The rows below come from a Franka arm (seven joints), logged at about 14 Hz.
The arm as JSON. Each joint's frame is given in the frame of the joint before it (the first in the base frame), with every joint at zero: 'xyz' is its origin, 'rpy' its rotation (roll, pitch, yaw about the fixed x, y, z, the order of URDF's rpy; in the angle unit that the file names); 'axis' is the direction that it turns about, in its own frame. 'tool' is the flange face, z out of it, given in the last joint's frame.
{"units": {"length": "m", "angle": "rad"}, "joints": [
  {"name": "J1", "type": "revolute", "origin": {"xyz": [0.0, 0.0, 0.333], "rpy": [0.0, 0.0, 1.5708]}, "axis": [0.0, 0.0, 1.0]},
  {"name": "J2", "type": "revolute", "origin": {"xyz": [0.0, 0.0, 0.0], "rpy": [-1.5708, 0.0, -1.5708]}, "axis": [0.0, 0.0, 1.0]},
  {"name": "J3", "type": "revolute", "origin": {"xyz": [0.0, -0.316, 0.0], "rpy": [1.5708, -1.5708, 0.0]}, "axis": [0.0, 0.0, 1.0]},
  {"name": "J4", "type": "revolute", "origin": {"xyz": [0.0, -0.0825, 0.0], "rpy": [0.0, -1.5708, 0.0]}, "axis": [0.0, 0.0, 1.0]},
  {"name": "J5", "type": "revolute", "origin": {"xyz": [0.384, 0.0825, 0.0], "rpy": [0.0, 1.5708, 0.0]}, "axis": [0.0, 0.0, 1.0]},
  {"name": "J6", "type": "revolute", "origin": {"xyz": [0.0, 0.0, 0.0], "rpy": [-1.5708, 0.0, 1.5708]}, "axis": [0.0, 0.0, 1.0]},
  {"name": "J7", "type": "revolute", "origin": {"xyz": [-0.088, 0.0, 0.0], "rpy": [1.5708, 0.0, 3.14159]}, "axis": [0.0, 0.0, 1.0]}
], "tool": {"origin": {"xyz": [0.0, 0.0, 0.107], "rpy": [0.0, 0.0, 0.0]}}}
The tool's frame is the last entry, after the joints.
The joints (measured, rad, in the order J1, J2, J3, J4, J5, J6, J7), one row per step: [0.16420 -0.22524 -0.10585 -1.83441 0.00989 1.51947 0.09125]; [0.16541 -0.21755 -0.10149 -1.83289 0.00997 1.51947 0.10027]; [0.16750 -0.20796 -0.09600 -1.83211 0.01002 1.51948 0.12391]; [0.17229 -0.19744 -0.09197 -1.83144 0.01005 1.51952 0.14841]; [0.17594 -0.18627 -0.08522 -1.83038 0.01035 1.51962 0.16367]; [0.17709 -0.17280 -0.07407 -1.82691 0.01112 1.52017 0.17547]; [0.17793 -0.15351 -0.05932 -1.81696 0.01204 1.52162 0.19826]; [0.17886 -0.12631 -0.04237 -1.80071 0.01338 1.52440 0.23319]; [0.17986 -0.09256 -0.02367 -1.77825 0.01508 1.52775 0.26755]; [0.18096 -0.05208 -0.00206 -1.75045 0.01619 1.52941 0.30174]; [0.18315 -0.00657 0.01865 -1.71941 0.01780 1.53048 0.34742]
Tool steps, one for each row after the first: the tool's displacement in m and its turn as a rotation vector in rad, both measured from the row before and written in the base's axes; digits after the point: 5 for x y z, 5 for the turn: [0.00200 0.00321 -0.00288 -0.00289 0.00616 -0.00355]; [0.00237 0.00431 -0.00414 -0.00506 0.00904 -0.01607]; [0.00251 0.00489 -0.00469 -0.00524 0.01002 -0.01562]; [0.00253 0.00584 -0.00483 -0.00466 0.00990 -0.00491]; [0.00309 0.00710 -0.00482 -0.00472 0.00913 0.00030]; [0.00477 0.00915 -0.00469 -0.00676 0.00749 -0.00739]; [0.00698 0.01085 -0.00580 -0.00853 0.00768 -0.01714]; [0.00868 0.01228 -0.00653 -0.00790 0.00740 -0.01469]; [0.00985 0.01422 -0.00812 -0.00838 0.01031 -0.01127]; [0.01067 0.01471 -0.00991 -0.00918 0.01267 -0.02231]
